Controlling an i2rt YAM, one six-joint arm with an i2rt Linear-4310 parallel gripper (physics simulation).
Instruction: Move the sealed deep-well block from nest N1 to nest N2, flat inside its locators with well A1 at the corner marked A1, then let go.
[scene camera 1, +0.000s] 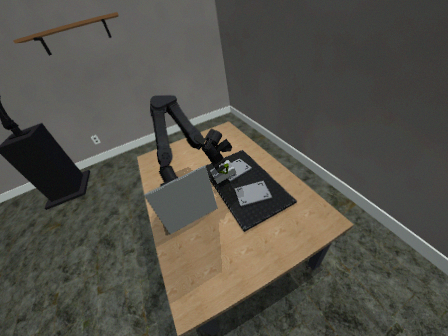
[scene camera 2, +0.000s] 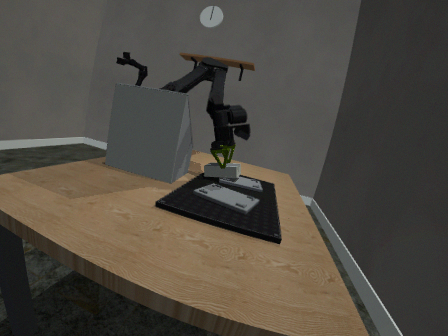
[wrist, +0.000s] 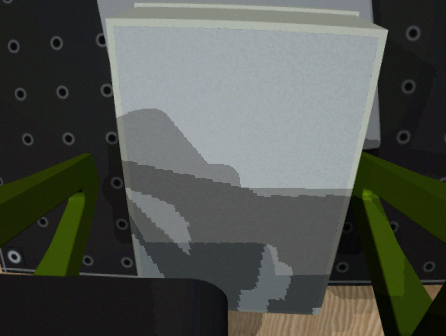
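Pixels of known places: gripper, fingertip midpoint: (scene camera 1: 223, 168) (scene camera 2: 226, 165) (wrist: 223, 167); arm's base, origin of the base link: (scene camera 1: 172, 183) (scene camera 2: 152, 113).
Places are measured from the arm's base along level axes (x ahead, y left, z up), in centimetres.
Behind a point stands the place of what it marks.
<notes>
The pale sealed block (scene camera 1: 222, 176) @[x 25.5, y 7.7, z -15.5 cm] (scene camera 2: 215, 171) @[x 25.7, y 7.8, z -16.4 cm] (wrist: 240, 100) @[x 30.8, y 11.8, z -13.0 cm] is at the far nest plate (scene camera 1: 242, 168) @[x 39.3, y 10.3, z -18.3 cm] (scene camera 2: 248, 184) @[x 38.7, y 9.7, z -18.3 cm] (wrist: 373, 134) @[x 28.9, y 5.7, z -18.3 cm], over one end and reaching past it toward the mat's edge. Its smooth top faces up. My gripper (scene camera 1: 225, 168) @[x 28.3, y 12.3, z -14.1 cm] (scene camera 2: 223, 161) @[x 28.3, y 12.3, z -14.1 cm] (wrist: 223, 167) @[x 28.3, y 12.3, z -14.1 cm] is open, its green fingers low, one beside each long side of the block, with gaps showing in the wrist view. The near nest plate (scene camera 1: 254, 193) @[x 35.5, y -10.0, z -18.3 cm] (scene camera 2: 227, 197) @[x 35.3, y -10.8, z -18.3 cm] holds no block, and dark corner locators show on it. Nest labels and the A1 marks are too small to read.
Both plates lie on a black perforated mat (scene camera 1: 250, 217) @[x 26.9, y -20.9, z -19.5 cm] (scene camera 2: 200, 212) @[x 31.8, y -23.1, z -19.5 cm] on the wooden table (scene camera 1: 270, 250) @[x 26.5, y -38.2, z -20.8 cm] (scene camera 2: 150, 240) @[x 27.9, y -37.9, z -20.8 cm]. A tall grey panel (scene camera 1: 182, 202) @[x 1.1, y -8.6, z -4.9 cm] (scene camera 2: 145, 130) @[x 3.8, y -8.3, z -5.7 cm] stands beside the mat, near the arm's base. The arm's shadow falls across the block in the wrist view.
</notes>
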